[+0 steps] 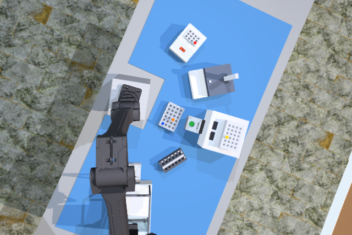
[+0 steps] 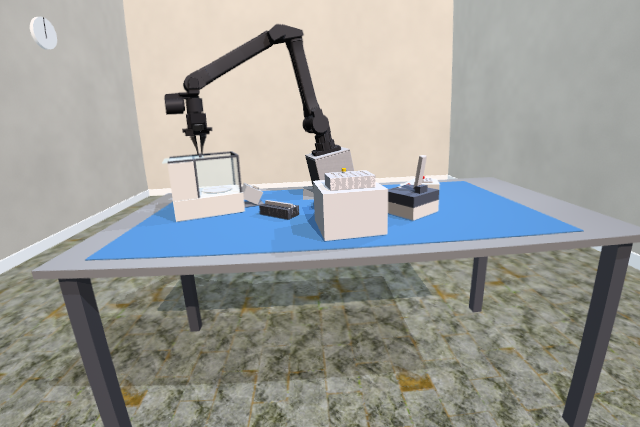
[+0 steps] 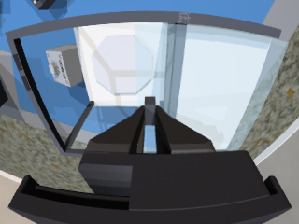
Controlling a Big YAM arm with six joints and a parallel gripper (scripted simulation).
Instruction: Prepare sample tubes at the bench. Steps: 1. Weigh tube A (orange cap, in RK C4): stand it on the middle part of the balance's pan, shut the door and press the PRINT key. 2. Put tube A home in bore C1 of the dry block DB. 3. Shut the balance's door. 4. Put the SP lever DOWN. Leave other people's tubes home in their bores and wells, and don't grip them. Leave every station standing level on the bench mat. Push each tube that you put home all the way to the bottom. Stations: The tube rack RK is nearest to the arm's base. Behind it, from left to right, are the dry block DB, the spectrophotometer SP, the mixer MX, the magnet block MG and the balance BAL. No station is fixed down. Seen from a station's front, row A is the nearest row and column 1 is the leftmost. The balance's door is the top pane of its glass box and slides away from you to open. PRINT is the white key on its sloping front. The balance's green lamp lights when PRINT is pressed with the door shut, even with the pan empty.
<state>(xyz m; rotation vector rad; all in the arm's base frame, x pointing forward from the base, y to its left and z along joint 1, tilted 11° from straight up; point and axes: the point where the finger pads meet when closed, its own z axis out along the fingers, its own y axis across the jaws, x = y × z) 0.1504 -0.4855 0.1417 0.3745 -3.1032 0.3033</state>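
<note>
My hand is 48 cm to the right of the tube rack RK, 21 cm above it and 6 cm short of it. Round my hand: white key (19 cm to the left, 15 cm below, 5 cm behind); then balance door (3 cm to the right, 1 cm below, 1 cm ahead); then black magnet block (27 cm to the left, 20 cm below, 13 cm ahead).
</note>
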